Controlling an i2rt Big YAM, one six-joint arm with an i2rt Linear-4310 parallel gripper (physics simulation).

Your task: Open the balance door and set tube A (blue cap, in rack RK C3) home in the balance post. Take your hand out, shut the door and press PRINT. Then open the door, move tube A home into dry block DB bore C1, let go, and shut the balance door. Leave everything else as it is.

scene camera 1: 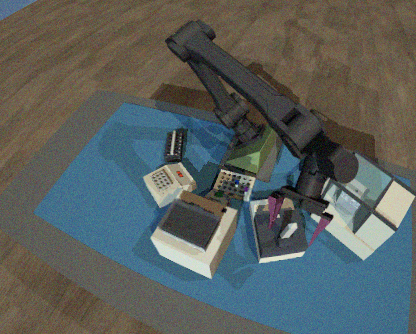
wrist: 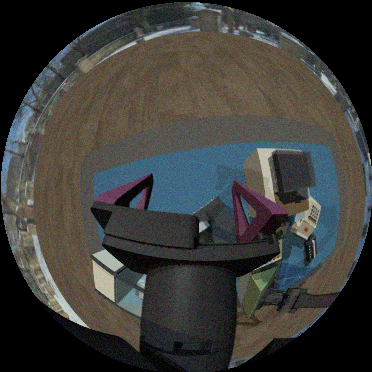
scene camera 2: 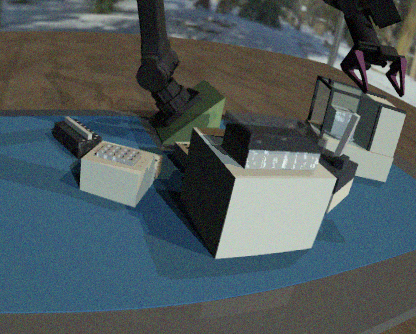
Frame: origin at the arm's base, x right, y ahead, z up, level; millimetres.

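Seen in the pictures: gripper, between the fingertips: point(scene camera 1: 289, 237) point(wrist: 193, 180) point(scene camera 2: 385, 94); arm's base, origin of its link: point(scene camera 1: 251, 138) point(wrist: 264, 295) point(scene camera 2: 179, 108).
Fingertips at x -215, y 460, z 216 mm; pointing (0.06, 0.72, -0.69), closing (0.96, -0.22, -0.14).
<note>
Offsets run from my fingertips to a thing's top centre. "spot": to the spot under its first point.
The balance @[dy -280, dx -179, dz -48 mm] point(scene camera 1: 364, 246) point(scene camera 2: 372, 167) point(wrist: 104, 282) stands at the right in both scene views, with glass panels; whether its door is open I cannot tell. The rack @[spot: dy -283, dx +161, dz -241 mm] point(scene camera 1: 251, 181) stands near the middle in scene view 1. A small blue cap @[dy -248, dx +204, dz -216 mm] point(scene camera 1: 237, 183), apparently tube A's, shows in it; its exact bore is too small to read. A cream block with a grid of bores point(scene camera 1: 175, 192) point(scene camera 2: 112, 175) point(wrist: 306, 225), apparently the dry block, stands left of the rack. My gripper point(scene camera 1: 291, 236) point(scene camera 2: 384, 94) point(wrist: 193, 180) is open and empty, high beside the balance. The PRINT key is not distinguishable.
A large lidded cream box @[dy -59, dx +244, dz -81 mm] point(scene camera 1: 220, 247) point(scene camera 2: 275, 215) point(wrist: 292, 170) stands in front of the rack. A dark-topped box @[dy -138, dx +30, dz -169 mm] point(scene camera 1: 267, 245) point(scene camera 2: 345, 175) with an upright lever stands between it and the balance. A black strip rack @[dy -349, dx +498, dz -223 mm] point(scene camera 1: 175, 145) point(scene camera 2: 70, 140) lies far left. A green wedge point(scene camera 1: 252, 155) point(scene camera 2: 215, 112) stands behind the rack.
</note>
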